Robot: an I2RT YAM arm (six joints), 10 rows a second.
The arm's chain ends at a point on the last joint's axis. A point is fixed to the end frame.
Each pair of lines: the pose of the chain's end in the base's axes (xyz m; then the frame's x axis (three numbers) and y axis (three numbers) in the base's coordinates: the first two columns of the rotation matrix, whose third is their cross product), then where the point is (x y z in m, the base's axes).
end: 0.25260 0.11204 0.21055 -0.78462 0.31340 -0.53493 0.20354 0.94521 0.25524
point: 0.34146 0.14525 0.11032
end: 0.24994 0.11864 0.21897 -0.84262 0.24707 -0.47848 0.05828 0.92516 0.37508
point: 0.32884 0.17848 0.12284
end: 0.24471 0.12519 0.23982 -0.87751 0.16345 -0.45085 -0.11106 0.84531 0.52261
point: 0.31041 0.21354 0.15661
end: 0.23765 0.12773 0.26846 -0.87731 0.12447 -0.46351 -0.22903 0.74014 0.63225
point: 0.29445 0.23445 0.20190
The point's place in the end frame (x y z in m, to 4 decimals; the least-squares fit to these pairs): -0.0057 0.0239 0.1358
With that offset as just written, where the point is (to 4 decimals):
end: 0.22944 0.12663 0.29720 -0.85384 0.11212 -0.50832 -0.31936 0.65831 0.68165
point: 0.2825 0.2428 0.2449
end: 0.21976 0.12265 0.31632 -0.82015 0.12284 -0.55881 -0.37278 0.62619 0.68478
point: 0.2745 0.2415 0.2723
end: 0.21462 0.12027 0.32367 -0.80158 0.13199 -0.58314 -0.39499 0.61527 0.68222
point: 0.2707 0.2398 0.2834
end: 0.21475 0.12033 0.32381 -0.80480 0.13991 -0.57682 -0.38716 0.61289 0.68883
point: 0.2712 0.2398 0.2839
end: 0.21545 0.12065 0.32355 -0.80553 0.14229 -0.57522 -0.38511 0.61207 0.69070
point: 0.2720 0.2401 0.2838
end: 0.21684 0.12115 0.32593 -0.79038 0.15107 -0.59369 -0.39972 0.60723 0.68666
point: 0.2748 0.2407 0.2887
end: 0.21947 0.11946 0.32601 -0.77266 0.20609 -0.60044 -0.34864 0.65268 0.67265
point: 0.2876 0.2329 0.2868
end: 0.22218 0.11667 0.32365 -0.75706 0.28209 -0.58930 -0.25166 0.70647 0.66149
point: 0.3024 0.2201 0.2798
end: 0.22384 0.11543 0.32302 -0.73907 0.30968 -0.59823 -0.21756 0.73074 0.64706
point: 0.3094 0.2137 0.2777
